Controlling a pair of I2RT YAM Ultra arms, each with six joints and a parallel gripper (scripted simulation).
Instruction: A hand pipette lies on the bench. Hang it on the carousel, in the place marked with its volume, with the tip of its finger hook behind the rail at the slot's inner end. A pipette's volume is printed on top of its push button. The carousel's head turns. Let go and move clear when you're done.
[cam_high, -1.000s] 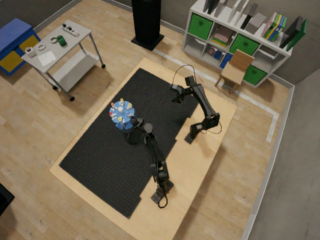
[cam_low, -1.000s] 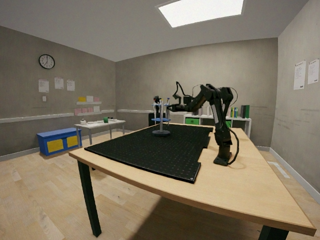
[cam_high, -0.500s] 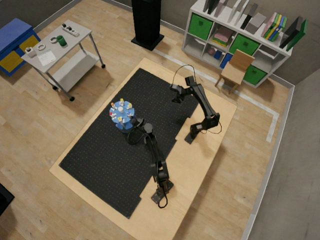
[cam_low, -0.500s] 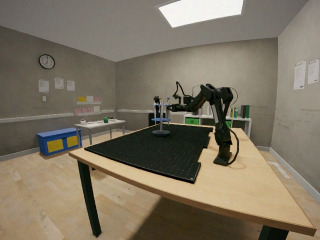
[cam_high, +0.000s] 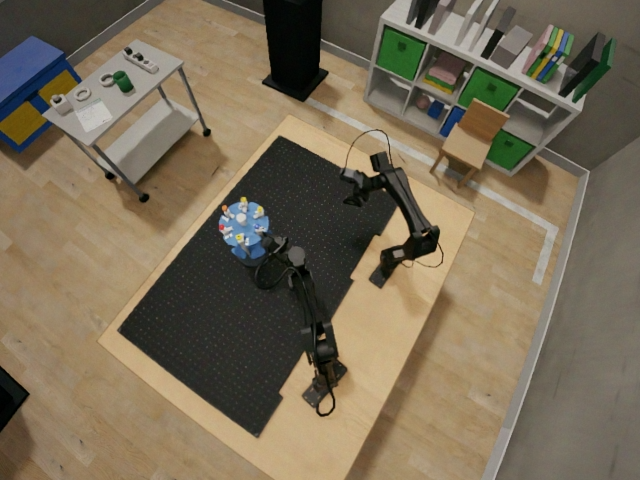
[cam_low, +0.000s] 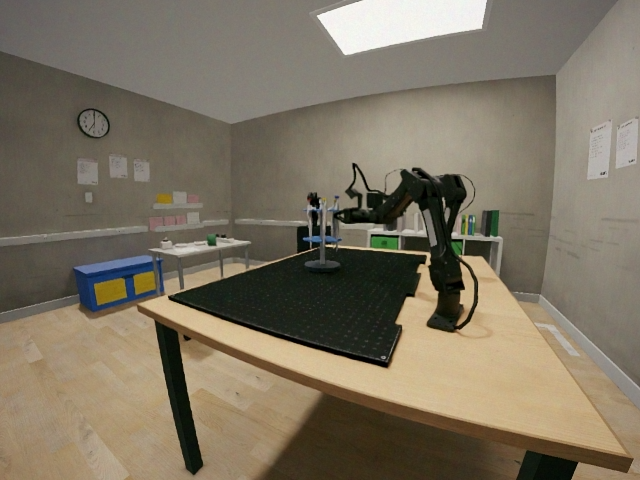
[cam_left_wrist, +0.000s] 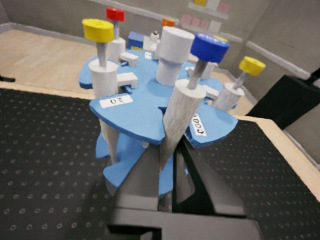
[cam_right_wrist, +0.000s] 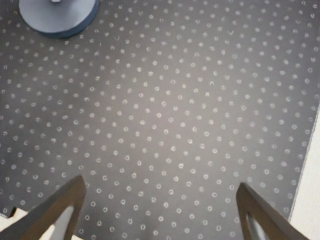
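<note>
Now: the white hand pipette 30 mm below my left hand, 10 mm to the right of it and 10 mm ahead of it.
</note>
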